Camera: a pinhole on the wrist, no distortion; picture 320 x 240 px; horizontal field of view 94.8 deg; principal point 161.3 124.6 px. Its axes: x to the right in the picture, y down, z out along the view. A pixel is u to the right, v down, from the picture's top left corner.
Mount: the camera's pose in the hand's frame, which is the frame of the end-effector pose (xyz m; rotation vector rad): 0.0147 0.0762 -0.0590 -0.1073 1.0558 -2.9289
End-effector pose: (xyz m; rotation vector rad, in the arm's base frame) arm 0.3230 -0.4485 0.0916 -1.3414 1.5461 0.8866
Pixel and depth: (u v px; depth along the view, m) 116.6 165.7 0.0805
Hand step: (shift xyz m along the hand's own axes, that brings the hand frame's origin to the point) 0.0451 0.0088 -0.0129
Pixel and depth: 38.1 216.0 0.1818
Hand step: 0.1801 -0.1191 0.0000
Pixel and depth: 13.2 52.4 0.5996
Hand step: 0.6604 -0.0497 0.5555
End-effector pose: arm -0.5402 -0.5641 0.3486 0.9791 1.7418 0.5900
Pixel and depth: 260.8 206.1 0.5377
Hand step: -0.3079 -0.5128 0.1842
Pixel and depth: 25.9 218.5 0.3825
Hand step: 0.3943 -0.3382 0.0593
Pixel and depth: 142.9 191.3 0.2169
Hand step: 0.0579 -0.1362 0.0433
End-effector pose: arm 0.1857 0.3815 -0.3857 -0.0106 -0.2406 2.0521
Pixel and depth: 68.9 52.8 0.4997
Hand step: 0.3641 -0.0389 0.4628
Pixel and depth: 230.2 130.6 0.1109
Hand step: -0.0289 -0.0003 0.0262
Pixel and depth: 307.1 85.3 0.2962
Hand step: -0.2563 -0.0655 0.2353
